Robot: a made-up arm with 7 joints.
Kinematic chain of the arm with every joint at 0, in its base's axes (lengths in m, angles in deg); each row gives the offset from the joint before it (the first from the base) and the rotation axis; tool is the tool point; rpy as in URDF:
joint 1: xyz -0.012 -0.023 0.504 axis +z
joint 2: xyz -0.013 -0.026 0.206 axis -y
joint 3: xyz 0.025 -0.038 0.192 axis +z
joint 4: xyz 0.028 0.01 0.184 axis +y
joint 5: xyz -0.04 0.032 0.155 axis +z
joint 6: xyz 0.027 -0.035 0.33 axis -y
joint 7: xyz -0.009 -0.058 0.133 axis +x
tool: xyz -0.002 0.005 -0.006 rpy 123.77 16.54 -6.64
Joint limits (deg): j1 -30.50..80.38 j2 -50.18..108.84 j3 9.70..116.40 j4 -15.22..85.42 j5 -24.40..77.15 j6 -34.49..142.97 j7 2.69..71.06
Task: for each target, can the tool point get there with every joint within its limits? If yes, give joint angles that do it. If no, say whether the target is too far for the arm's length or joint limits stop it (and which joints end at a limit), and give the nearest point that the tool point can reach.
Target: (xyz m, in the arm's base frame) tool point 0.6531 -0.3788 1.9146
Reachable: no: too far | nearest point 0.4542 -0.2724 1.5605 | short by 0.420 m
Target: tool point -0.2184 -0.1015 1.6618
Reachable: yes | joints 21.06 19.21 65.98 11.23 26.95 31.39 54.35
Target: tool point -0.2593 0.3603 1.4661
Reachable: yes | joints -4.63 45.42 53.37 52.18 32.65 -11.21 12.43
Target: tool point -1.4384 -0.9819 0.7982
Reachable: no: too far | nearest point -0.8583 -0.5920 0.7621 | short by 0.700 m
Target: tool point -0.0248 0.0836 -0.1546
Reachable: no: joint limits stop it (at a limit: joint 2, joint 3, joint 4, joint 5, joint 6, joint 7) | nearest point -0.0729 0.4846 0.2527 | short by 0.574 m
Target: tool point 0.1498 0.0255 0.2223
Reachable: no: joint limits stop it (at a limit: joint 1, joint 2, joint 3, joint 4, joint 5, joint 6, joint 7) | nearest point 0.0107 0.4847 0.2605 | short by 0.481 m
